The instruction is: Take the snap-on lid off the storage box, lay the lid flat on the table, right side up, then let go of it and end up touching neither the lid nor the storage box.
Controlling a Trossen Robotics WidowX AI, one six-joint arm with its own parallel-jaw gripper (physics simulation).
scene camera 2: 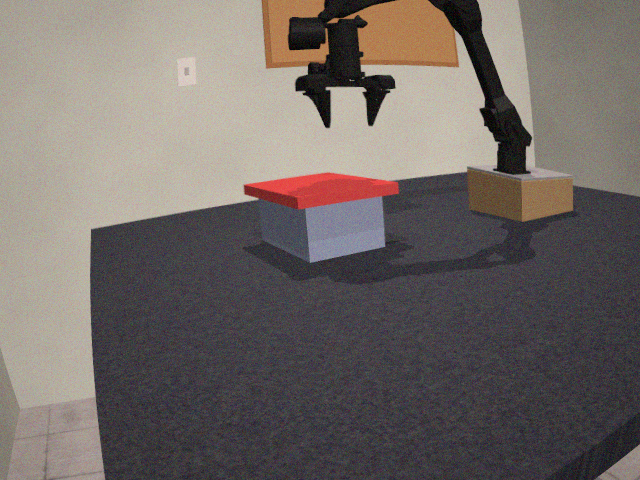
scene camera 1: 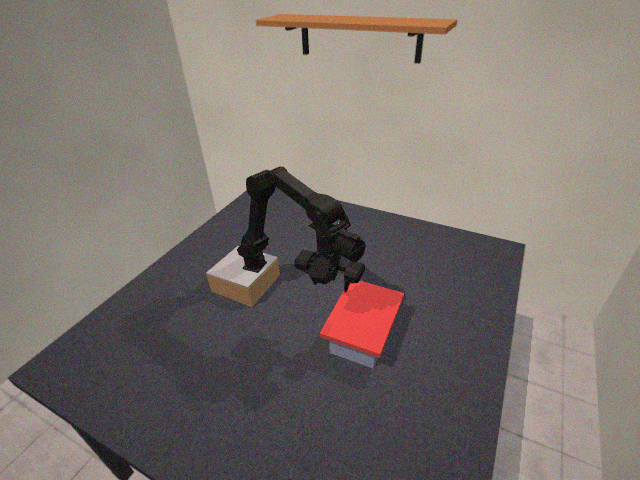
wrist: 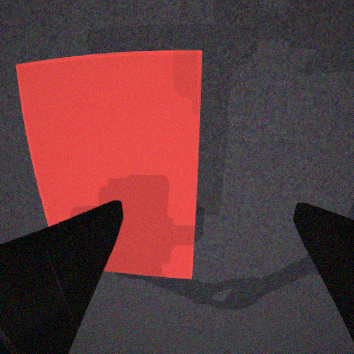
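The red lid (scene camera 1: 364, 322) (scene camera 2: 273, 192) (wrist: 115, 125) lies flat on top of the pale blue-grey storage box (scene camera 1: 352, 353) (scene camera 2: 346, 227), with its rim overhanging the walls. The box stands upright on the table; in the wrist view the lid hides it. My gripper (scene camera 1: 332, 285) (scene camera 2: 349, 125) (wrist: 208, 210) is open and empty, pointing down and well above the lid, touching nothing. In the wrist view the left finger overlaps the lid's near part, and the right finger is over the table beside the lid.
My arm's base stands on a wooden block (scene camera 1: 230, 289) (scene camera 2: 547, 200) with a pale top, on the dark table (scene camera 1: 439, 413) (scene camera 2: 361, 361). An orange-brown shelf (scene camera 1: 356, 23) is on the wall, high above the table. A white switch plate (scene camera 2: 186, 71) is on a wall.
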